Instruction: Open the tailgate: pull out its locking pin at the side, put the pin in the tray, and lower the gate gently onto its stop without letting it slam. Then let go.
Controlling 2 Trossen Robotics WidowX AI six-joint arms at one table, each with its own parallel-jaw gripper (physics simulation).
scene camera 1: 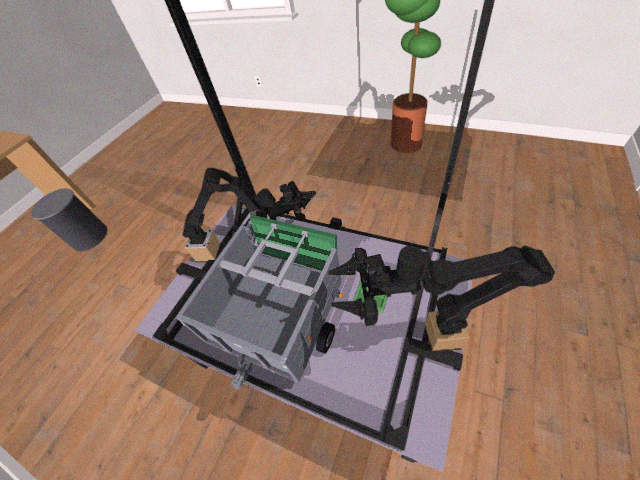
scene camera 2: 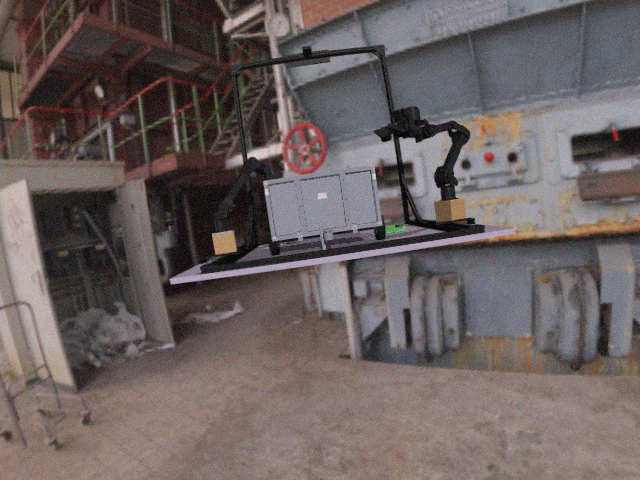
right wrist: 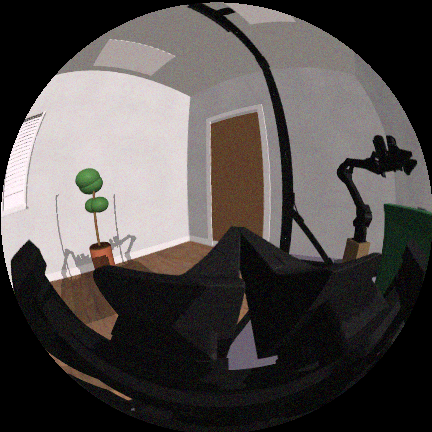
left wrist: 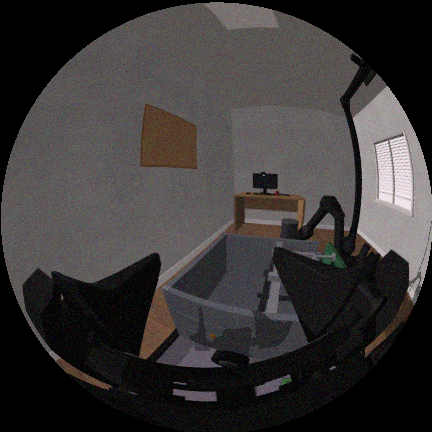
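Pixels of known places: left gripper, fingertip midpoint: [scene camera 1: 329, 288] [scene camera 2: 380, 128] [left wrist: 217, 257]; right gripper, fingertip midpoint: [scene camera 1: 315, 192] [right wrist: 236, 233]; left arm's base, link origin: [scene camera 1: 448, 324] [scene camera 2: 449, 199] [right wrist: 358, 240]; right arm's base, link origin: [scene camera 1: 198, 238] [scene camera 2: 222, 231].
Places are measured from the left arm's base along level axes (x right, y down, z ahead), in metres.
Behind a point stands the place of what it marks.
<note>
The green tailgate [scene camera 1: 323, 241] @(x 0.292, y -0.140, z 0.369 m) [left wrist: 332, 253] @(x 0.369, y -0.173, z 0.546 m) [right wrist: 404, 240] @(x 0.321, y -0.129, z 0.399 m) stands upright across the far end of the grey trailer [scene camera 1: 248, 312] @(x 0.134, y 0.018, z 0.677 m) [scene camera 2: 323, 205] @(x -0.024, y -0.050, z 0.666 m) [left wrist: 212, 306] @(x -0.009, y -0.164, z 0.446 m). The locking pin cannot be made out in any view. The small green tray [scene camera 1: 381, 301] @(x 0.162, y 0.108, z 0.184 m) [scene camera 2: 395, 228] @(x 0.139, y 0.098, z 0.228 m) [left wrist: 285, 381] @(x 0.171, y 0.094, z 0.276 m) lies right of the trailer, partly hidden by the left arm. My left gripper [scene camera 1: 334, 288] @(x -0.002, y -0.324, z 0.350 m) [scene camera 2: 379, 133] @(x -0.002, y -0.324, z 0.350 m) [left wrist: 217, 257] @(x -0.002, y -0.324, z 0.350 m) is open and empty, raised beside the trailer's right side, its fingers pointing at it. My right gripper [scene camera 1: 313, 194] @(x 0.547, y -0.144, z 0.384 m) [right wrist: 236, 233] @(x 0.547, y -0.144, z 0.384 m) is shut and empty beyond the tailgate in scene camera 1.
Light bars [scene camera 1: 266, 277] @(x 0.162, y -0.156, z 0.562 m) cross the trailer's open top near the gate. A black wheel [scene camera 1: 325, 337] @(x 0.009, y 0.016, z 0.401 m) [left wrist: 230, 359] @(x 0.025, y 0.014, z 0.390 m) is on its right side and a drawbar [scene camera 1: 241, 373] @(x -0.078, y 0.030, z 0.686 m) at its near end. Black frame posts [scene camera 1: 451, 170] @(x 0.354, y -0.330, z -0.058 m) [scene camera 2: 239, 116] @(x 0.732, y -0.618, z 0.714 m) rise beside the arms.
</note>
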